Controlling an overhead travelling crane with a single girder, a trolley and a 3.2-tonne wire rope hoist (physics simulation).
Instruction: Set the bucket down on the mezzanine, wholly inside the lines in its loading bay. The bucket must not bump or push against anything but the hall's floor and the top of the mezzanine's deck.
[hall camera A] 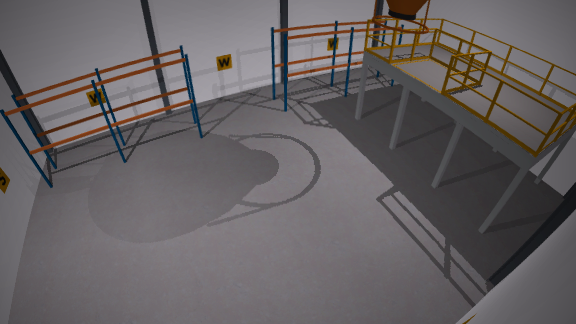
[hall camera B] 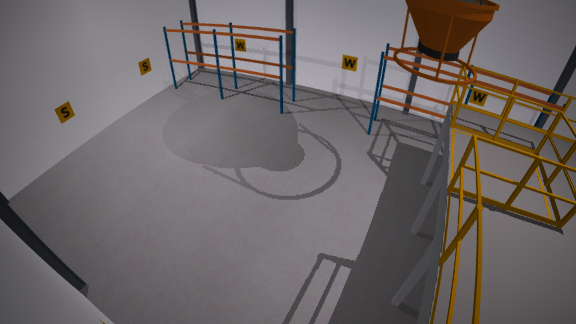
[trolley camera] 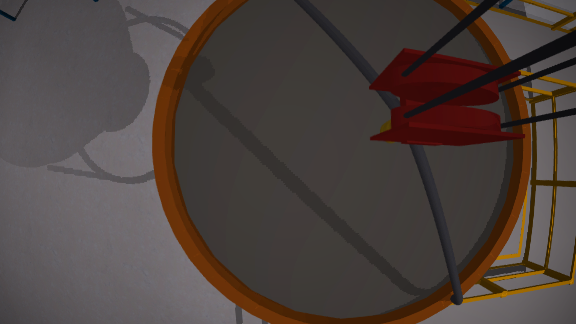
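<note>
The orange bucket (hall camera A: 407, 7) (hall camera B: 442, 30) (trolley camera: 280, 225) hangs upright in the air; its top is cut off in both hall views. Its foot ring overlaps the corner railing of the mezzanine (hall camera A: 422, 75) (hall camera B: 525, 260) in both hall views; the exact gap cannot be told. My gripper, the hook under the red block (trolley camera: 447, 125), carries the bucket by its dark bail in the trolley view; the hook itself is mostly hidden. The yellow bay lines (hall camera B: 462, 132) (trolley camera: 510, 257) show on the deck. In the trolley view the bucket's right rim overlaps the mezzanine's railings.
Yellow railings (hall camera A: 492, 100) (hall camera B: 479, 206) (trolley camera: 555, 183) edge the deck, with a caged frame beside the bay. A blue and orange rack (hall camera A: 285, 72) (hall camera B: 377, 92) stands behind the bucket near the wall. Another rack (hall camera A: 107, 115) (hall camera B: 217, 65) stands farther left. The bucket's shadow falls on the floor.
</note>
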